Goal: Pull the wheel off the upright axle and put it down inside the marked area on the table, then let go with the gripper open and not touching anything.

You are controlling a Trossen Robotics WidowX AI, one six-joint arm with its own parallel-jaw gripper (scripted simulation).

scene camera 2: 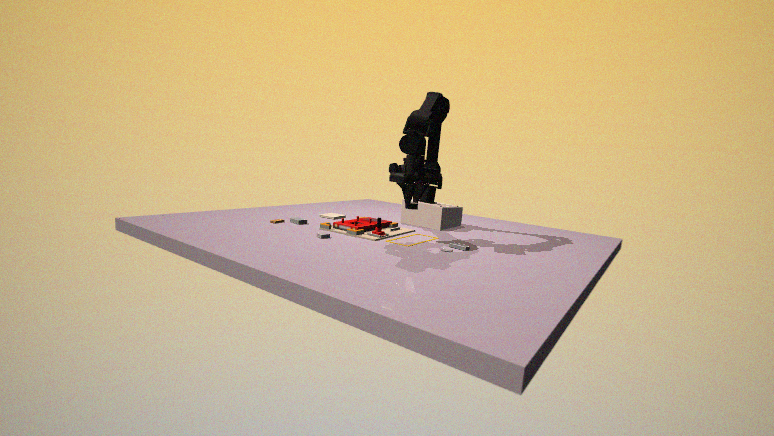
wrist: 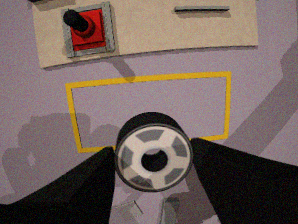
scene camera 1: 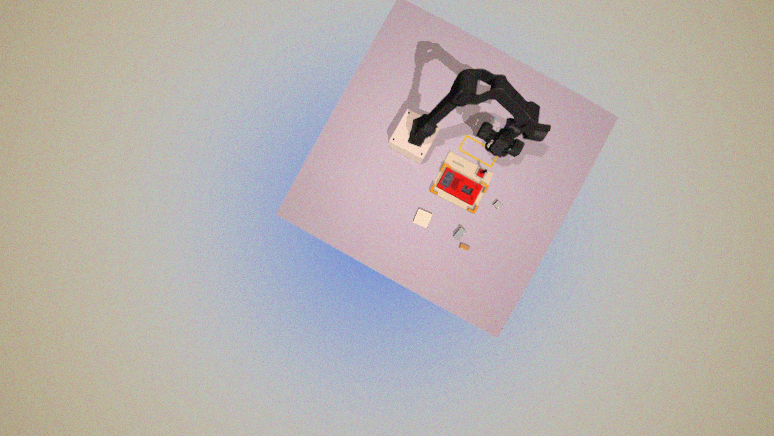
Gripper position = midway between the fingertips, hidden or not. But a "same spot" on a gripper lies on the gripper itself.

Scene:
My gripper shows in scene camera 2, in the wrist view and in scene camera 1 (490, 146). The same spot on my gripper: (wrist: 233, 180) is (scene camera 2: 414, 192).

